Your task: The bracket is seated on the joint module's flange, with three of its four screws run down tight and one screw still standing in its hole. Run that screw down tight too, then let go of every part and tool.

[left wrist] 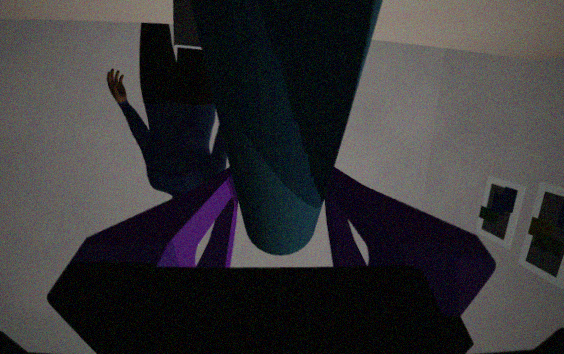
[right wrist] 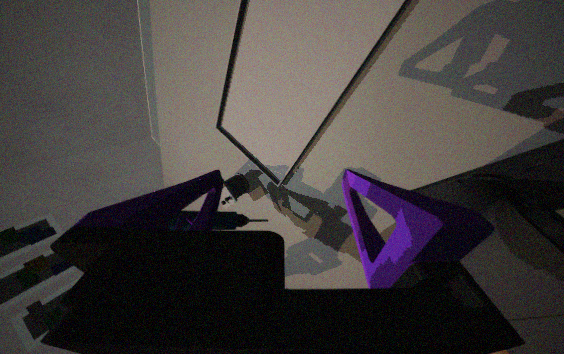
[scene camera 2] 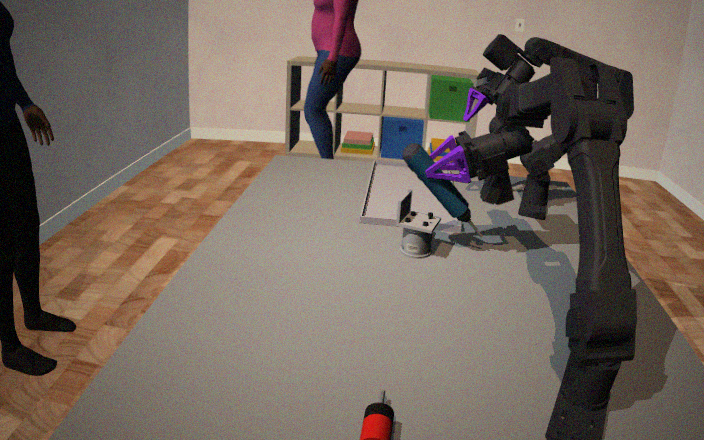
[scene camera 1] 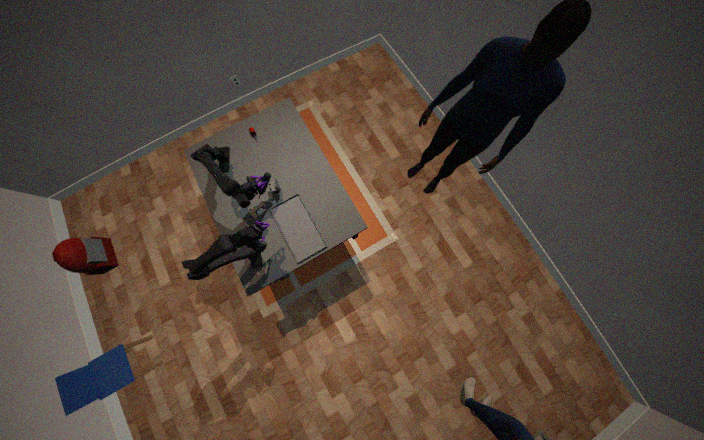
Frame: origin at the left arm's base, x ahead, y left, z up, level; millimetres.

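Seen in the pictures: left gripper, fingertip midpoint: [left wrist: 281, 177] [right wrist: 184, 218] [scene camera 2: 424, 170] [scene camera 1: 266, 179]; right gripper, fingertip midpoint: [right wrist: 282, 176] [scene camera 2: 477, 131] [scene camera 1: 266, 230]; left arm's base, link origin: [scene camera 2: 582, 398] [scene camera 1: 224, 159]; right arm's base, link origin: [right wrist: 475, 195] [scene camera 2: 533, 204] [scene camera 1: 255, 252].
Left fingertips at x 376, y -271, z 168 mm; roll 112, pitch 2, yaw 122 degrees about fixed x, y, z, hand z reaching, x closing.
Offsets run from my left fingertips to a thing's top centre. Level surfaces: height alone.
The grey joint module {2 mm ahead, 7 mm right, 105 mm down} [scene camera 2: 416, 243] stands upright on the table. The bracket [scene camera 2: 404, 206] [right wrist: 236, 185] sits on it, its dark plate upright. Four black screw heads show on its flat plate; the right rear screw {13 mm back, 26 mm right, 91 mm down} [scene camera 2: 430, 215] looks slightly higher. My left gripper [scene camera 1: 265, 182] [scene camera 2: 429, 163] [left wrist: 281, 177] is shut on the teal screwdriver [scene camera 2: 441, 189] [left wrist: 282, 225] [right wrist: 230, 220]. In scene camera 2 the tool is tilted, its bit down at the right of the module, off the screws. My right gripper [scene camera 1: 267, 232] [right wrist: 282, 176] is open and empty, raised beside the tray; one finger shows in scene camera 2.
A shallow tray {139 mm ahead, 292 mm right, 153 mm down} [scene camera 1: 312, 222] [scene camera 2: 378, 220] [right wrist: 248, 154] lies behind the module in scene camera 2. A red screwdriver {151 mm back, 447 mm left, 134 mm down} [scene camera 1: 251, 130] [scene camera 2: 377, 425] lies at the near end of the table {169 mm down} [scene camera 2: 259, 311]. The two arms are close together near the module. People stand away from the table.
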